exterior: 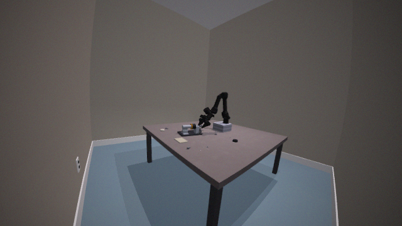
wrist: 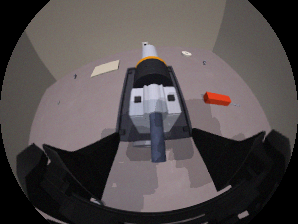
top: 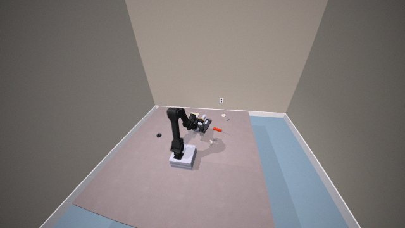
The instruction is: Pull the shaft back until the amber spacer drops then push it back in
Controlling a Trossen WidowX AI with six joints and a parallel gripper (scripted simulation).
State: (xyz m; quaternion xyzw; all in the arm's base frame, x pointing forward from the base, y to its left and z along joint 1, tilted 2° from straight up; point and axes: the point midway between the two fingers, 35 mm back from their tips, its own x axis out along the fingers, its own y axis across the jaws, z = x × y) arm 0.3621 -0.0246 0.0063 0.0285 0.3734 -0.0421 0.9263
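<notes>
My gripper tip is 60 mm short of the blue-grey shaft, 10 mm to the left of it and 10 mm below it. Round my gripper tip: tan pad 300 mm ahead, 150 mm to the left, 60 mm below; then amber spacer 100 mm ahead, 10 mm to the right, 10 mm above; then black spacer 60 mm ahead, 10 mm to the right, 10 mm above.
</notes>
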